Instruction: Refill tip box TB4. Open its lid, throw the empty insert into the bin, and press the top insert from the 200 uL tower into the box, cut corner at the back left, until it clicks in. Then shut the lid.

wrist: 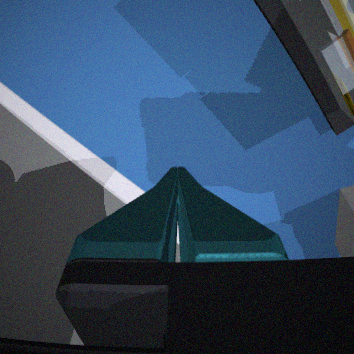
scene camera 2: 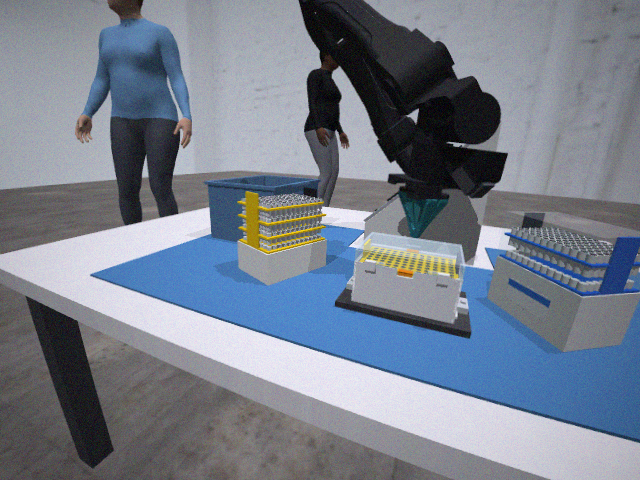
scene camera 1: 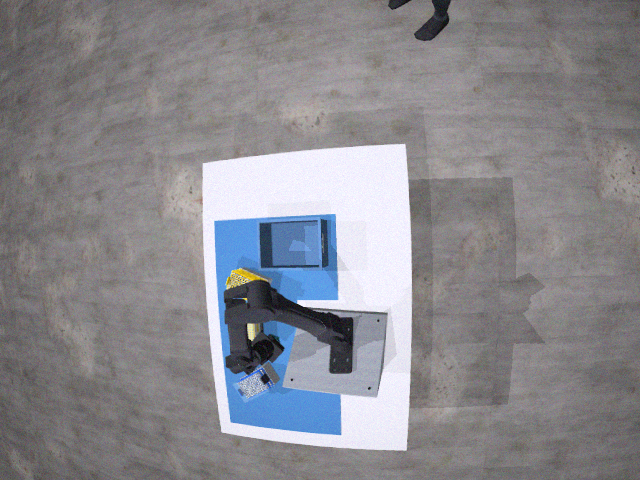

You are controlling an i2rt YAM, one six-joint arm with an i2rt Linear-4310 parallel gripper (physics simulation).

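Note:
The tip box (scene camera 1: 253,331) (scene camera 2: 403,295) stands on a dark base plate (scene camera 2: 403,318) with its clear lid (scene camera 2: 381,241) down over a yellow perforated insert (scene camera 2: 408,260). In the wrist view part of the box (wrist: 341,65) shows at the upper right. My gripper (scene camera 2: 415,236) (wrist: 177,177) is shut and empty, its teal fingertips pointing down behind the box in scene camera 2, beside it and apart in the wrist view. A yellow insert tower (scene camera 1: 238,279) (scene camera 2: 290,224) and a blue insert tower (scene camera 1: 254,384) (scene camera 2: 560,263) flank the box. No volume labels are readable.
The blue bin (scene camera 1: 265,245) (scene camera 2: 222,211) stands beyond the yellow tower on the blue mat (scene camera 1: 289,417) (scene camera 2: 206,289). The arm's grey mounting plate (scene camera 1: 310,372) lies beside the mat on the white table (scene camera 1: 310,180). Two people (scene camera 2: 142,77) (scene camera 2: 323,103) stand behind the table.

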